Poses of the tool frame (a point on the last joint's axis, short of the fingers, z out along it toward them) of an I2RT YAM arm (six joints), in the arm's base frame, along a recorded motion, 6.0 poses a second.
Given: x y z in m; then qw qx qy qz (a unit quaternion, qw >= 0).
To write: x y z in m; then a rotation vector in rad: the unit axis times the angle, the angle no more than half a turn. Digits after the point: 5 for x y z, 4 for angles.
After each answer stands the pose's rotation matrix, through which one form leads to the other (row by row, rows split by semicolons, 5 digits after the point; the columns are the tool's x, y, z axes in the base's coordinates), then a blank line. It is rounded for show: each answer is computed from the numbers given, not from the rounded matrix.
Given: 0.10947 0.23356 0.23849 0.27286 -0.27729 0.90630 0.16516
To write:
0.10947 0.23356 0.23849 -0.7462 2.4388 0.4444
-0.69732 -0.59275 0.40299; -0.41248 0.79166 0.45069; -0.58618 0.14805 -0.79654

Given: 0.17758 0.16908 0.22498 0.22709 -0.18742 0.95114 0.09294
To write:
0.17758 0.16908 0.22498 -0.5164 2.6208 0.2561
-0.82661 -0.39874 0.39715; -0.31431 0.91247 0.26192; -0.46683 0.09168 -0.87958

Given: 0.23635 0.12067 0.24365 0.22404 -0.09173 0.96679 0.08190
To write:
0.23635 0.12067 0.24365 -0.2532 2.6682 0.2260
-0.88278 -0.21407 0.41817; -0.14067 0.96976 0.19946; -0.44823 0.11726 -0.88620

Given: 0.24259 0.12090 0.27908 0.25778 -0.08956 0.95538 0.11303
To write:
0.24259 0.12090 0.27908 -0.2429 2.5908 0.3065
-0.85106 -0.22940 0.47231; -0.11285 0.95841 0.26215; -0.51280 0.16980 -0.84155

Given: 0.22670 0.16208 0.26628 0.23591 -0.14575 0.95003 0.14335
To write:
0.22670 0.16208 0.26628 -0.3997 2.6056 0.3932
-0.84621 -0.34457 0.40646; -0.20930 0.91642 0.34114; -0.49003 0.20361 -0.84759

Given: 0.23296 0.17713 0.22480 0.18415 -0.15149 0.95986 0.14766
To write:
0.23296 0.17713 0.22480 -0.4271 2.7062 0.4163
-0.88628 -0.34520 0.30878; -0.23644 0.91049 0.33926; -0.39826 0.22767 -0.88857

